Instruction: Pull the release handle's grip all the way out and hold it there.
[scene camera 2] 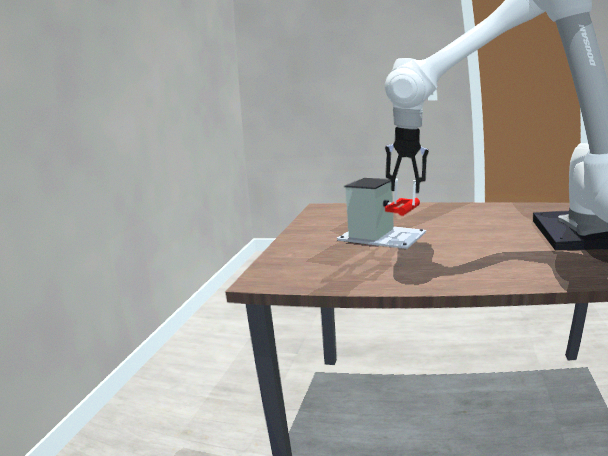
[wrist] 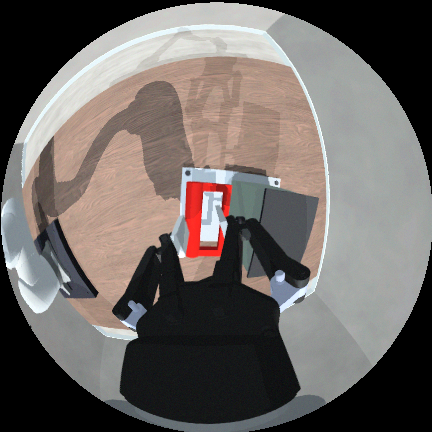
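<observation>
The release handle's red grip (scene camera 2: 407, 208) (wrist: 193, 220) is a rectangular loop beside the upper side of a grey-green housing (scene camera 2: 367, 212) (wrist: 245, 197). A short black stem (scene camera 2: 386, 203) shows between them in the scene view. My gripper (scene camera 2: 404, 197) (wrist: 201, 218) points straight down over the grip, partly open and empty. In the scene view, the finger away from the housing reaches down to the grip's outer bar; the other is near the housing's top edge. In the wrist view, the pale pads straddle the outer bar and part of the loop's opening. Whether either pad touches the grip is unclear.
The housing has a dark lid (scene camera 2: 368, 183) (wrist: 287, 227) and stands on a white base plate (scene camera 2: 414, 237) (wrist: 183, 195) with dark bolts. The brown table (scene camera 2: 475, 280) (wrist: 125, 215) carries them. The arm's black mount (scene camera 2: 550, 232) (wrist: 77, 267) is at the opposite side.
</observation>
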